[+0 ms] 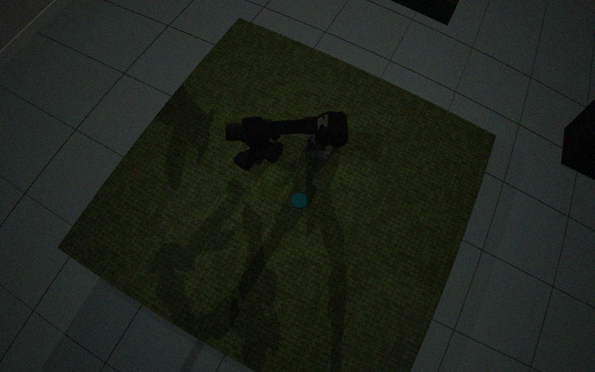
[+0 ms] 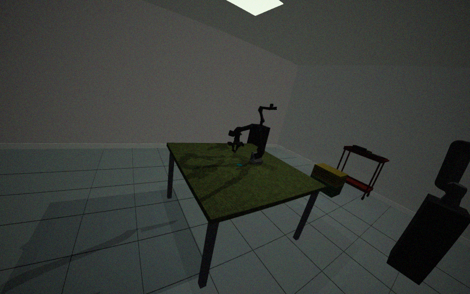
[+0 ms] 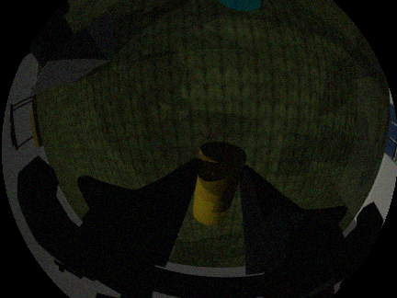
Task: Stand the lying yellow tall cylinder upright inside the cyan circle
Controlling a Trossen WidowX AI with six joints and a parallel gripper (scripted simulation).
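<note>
Now: gripper tip 50 mm short of the cyan circle, 190 mm to the right of it and 80 mm above it. The rest, counted from my gripper tip: yellow tall cylinder (20 mm to the right).
</note>
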